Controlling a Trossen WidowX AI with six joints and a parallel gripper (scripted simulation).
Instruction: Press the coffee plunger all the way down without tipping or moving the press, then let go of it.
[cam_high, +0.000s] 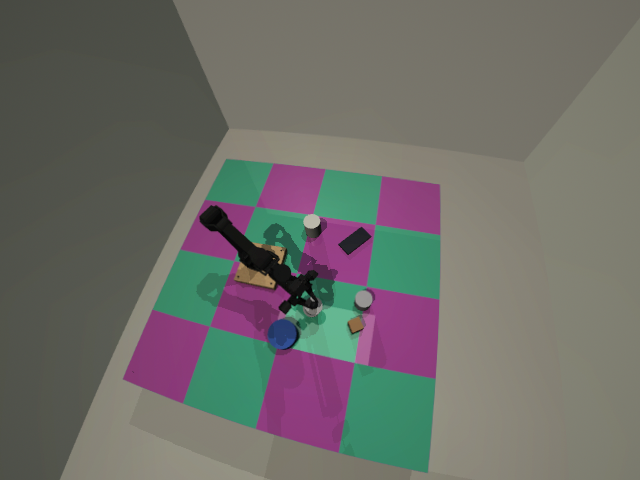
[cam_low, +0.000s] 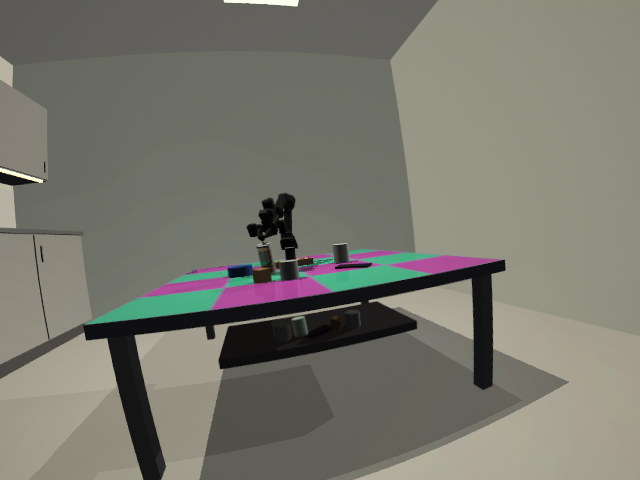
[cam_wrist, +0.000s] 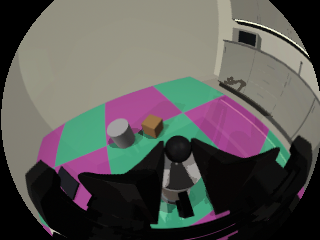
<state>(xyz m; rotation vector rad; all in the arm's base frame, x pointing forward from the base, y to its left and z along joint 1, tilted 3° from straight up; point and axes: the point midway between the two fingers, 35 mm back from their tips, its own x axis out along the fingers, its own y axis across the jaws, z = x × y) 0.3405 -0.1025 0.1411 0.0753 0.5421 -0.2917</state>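
My gripper tip is now 40 mm past the coffee press, 10 mm to the right of it and 80 mm above it. From my gripper tip the other things lie so: white-topped cylinder: 170 mm behind, 380 mm to the left, 120 mm below; then blue disc: 110 mm behind, 130 mm to the right, 150 mm below.
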